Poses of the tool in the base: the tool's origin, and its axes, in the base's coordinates. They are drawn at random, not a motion.
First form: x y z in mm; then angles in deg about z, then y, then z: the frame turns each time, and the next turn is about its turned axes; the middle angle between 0 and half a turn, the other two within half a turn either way.
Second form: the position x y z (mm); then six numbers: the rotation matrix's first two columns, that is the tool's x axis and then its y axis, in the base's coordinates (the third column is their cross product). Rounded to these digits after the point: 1 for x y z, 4 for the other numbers.
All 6 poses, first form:
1: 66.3, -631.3, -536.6, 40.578, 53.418, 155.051
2: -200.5, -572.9, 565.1, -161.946, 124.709, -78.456
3: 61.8, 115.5, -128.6, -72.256, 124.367, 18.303
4: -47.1, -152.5, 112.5, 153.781, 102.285, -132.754
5: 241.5, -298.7, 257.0, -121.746, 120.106, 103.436
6: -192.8, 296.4, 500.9, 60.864, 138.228, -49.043
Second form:
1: 66.3, -631.3, -536.6, -0.6848, -0.0311, 0.7281, 0.3988, -0.8522, 0.3387
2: -200.5, -572.9, 565.1, -0.1953, 0.9668, -0.1645, 0.5924, -0.0174, -0.8054
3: 61.8, 115.5, -128.6, 0.1358, 0.6061, -0.7837, 0.9583, 0.1205, 0.2592
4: -47.1, -152.5, 112.5, 0.1948, 0.7225, 0.6633, 0.4401, 0.5400, -0.7175
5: 241.5, -298.7, 257.0, 0.7658, -0.6109, 0.2010, -0.4543, -0.2926, 0.8414
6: -192.8, 296.4, 500.9, 0.4216, -0.7947, -0.4367, -0.8468, -0.1728, -0.5031
